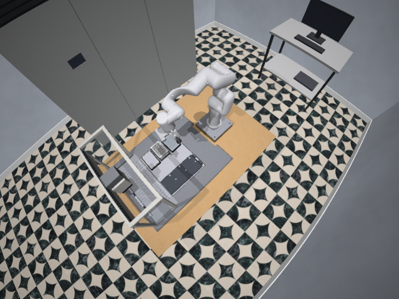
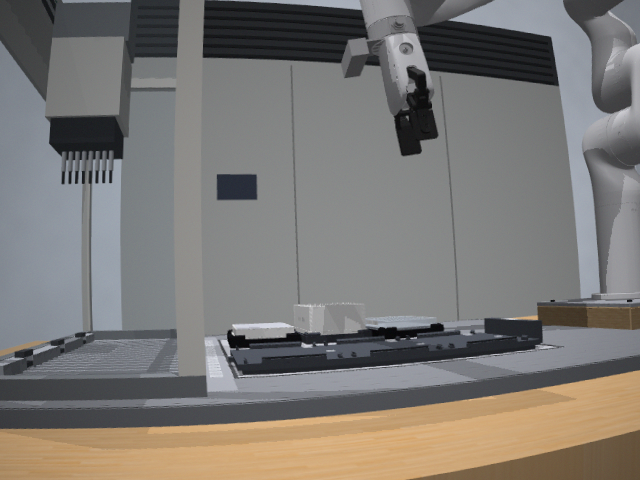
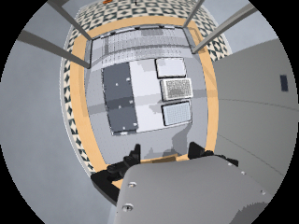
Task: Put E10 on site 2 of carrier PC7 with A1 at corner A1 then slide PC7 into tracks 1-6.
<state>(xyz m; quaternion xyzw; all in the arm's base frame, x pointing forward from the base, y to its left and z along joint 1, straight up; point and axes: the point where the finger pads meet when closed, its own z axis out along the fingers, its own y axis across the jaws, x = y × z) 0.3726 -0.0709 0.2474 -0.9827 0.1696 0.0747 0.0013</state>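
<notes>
Now: hand 28 cm above the black plate nest, 19 cm short of it and 16 cm to the left of it. Round my hand: carrier PC7: 27 cm below, 14 cm ahead, 11 cm to the left; plate E01: 27 cm below, 12 cm to the right, 2 cm behind; instrument frame post: 36 cm ahead, 23 cm to the left, 4 cm below.
</notes>
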